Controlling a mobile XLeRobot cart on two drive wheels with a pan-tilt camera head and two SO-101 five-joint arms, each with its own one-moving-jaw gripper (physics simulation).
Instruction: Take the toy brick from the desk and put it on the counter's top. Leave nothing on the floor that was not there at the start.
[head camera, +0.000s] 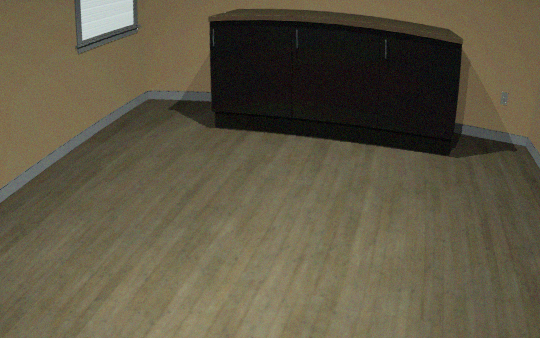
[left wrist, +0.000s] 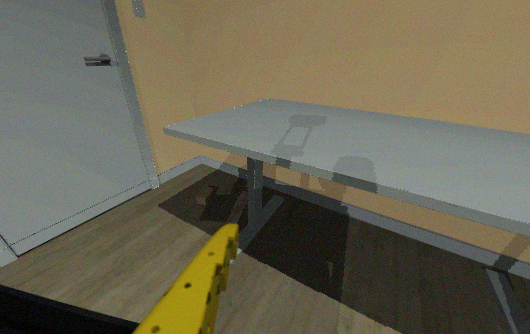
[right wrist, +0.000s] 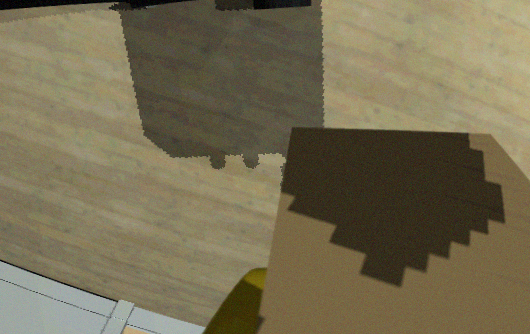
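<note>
The toy brick (right wrist: 390, 305), a tan-brown block partly in shadow, fills the lower right of the right wrist view. My right gripper (right wrist: 247, 300) is shut on it; one yellow jaw shows at the brick's left side, the other is hidden. My left gripper (left wrist: 231, 232) shows one notched yellow jaw and is open and empty. The dark counter (head camera: 335, 80) with a brown top (head camera: 330, 19) stands against the far wall in the head view. The desk (left wrist: 430, 155), pale grey, shows in the left wrist view with shadows on its top. Neither gripper shows in the head view.
Wooden floor (head camera: 280, 225) lies between the camera and the counter. A window (head camera: 107, 17) is on the left wall and an outlet (head camera: 504, 98) is right of the counter. A door (left wrist: 55, 125) stands left of the desk. A desk leg (left wrist: 255, 195) reaches the floor.
</note>
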